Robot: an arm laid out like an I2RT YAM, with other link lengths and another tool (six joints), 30 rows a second.
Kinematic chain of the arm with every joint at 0, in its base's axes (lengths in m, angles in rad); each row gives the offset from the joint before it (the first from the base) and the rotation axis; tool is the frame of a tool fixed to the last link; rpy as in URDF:
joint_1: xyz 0 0 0.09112 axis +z
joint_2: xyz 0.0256 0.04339 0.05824 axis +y
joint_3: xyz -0.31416 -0.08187 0 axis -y
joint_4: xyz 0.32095 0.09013 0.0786 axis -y
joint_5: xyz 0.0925 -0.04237 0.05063 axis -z
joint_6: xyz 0.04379 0 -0.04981 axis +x
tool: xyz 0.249 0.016 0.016 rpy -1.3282 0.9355 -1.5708
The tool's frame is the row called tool.
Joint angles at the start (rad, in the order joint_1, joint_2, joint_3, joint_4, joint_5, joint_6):
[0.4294 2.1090 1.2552 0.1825 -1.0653 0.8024]
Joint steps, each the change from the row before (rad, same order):
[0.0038 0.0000 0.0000 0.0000 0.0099 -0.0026]
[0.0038 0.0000 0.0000 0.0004 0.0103 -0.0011]
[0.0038 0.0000 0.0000 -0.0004 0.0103 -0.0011]
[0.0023 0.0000 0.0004 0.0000 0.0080 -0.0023]
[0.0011 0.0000 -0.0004 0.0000 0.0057 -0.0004]
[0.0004 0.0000 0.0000 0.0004 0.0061 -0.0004]
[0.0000 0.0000 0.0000 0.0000 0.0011 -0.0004]
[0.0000 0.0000 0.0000 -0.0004 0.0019 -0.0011]
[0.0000 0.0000 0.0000 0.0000 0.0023 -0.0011]
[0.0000 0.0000 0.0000 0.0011 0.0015 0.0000]
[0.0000 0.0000 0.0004 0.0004 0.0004 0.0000]
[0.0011 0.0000 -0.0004 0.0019 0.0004 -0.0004]
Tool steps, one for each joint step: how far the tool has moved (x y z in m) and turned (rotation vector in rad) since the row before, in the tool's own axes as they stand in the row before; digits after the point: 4 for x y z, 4 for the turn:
[0.0005 -0.0006 0.0020 0.0072 0.0000 -0.0039]
[0.0003 -0.0007 0.0020 0.0075 0.0000 -0.0027]
[0.0005 -0.0007 0.0020 0.0076 0.0005 -0.0021]
[0.0000 -0.0008 0.0013 0.0063 -0.0008 -0.0033]
[0.0002 -0.0010 0.0008 0.0049 -0.0001 -0.0004]
[-0.0003 -0.0014 0.0005 0.0057 -0.0011 -0.0006]
[0.0000 -0.0003 0.0001 0.0011 -0.0003 -0.0003]
[0.0000 -0.0005 0.0001 0.0019 -0.0003 -0.0007]
[-0.0001 -0.0006 0.0002 0.0023 -0.0006 -0.0010]
[-0.0003 -0.0004 0.0001 0.0014 -0.0010 -0.0007]
[-0.0003 0.0000 0.0000 0.0003 -0.0006 -0.0005]
[0.0000 0.0006 0.0004 -0.0005 -0.0006 -0.0019]

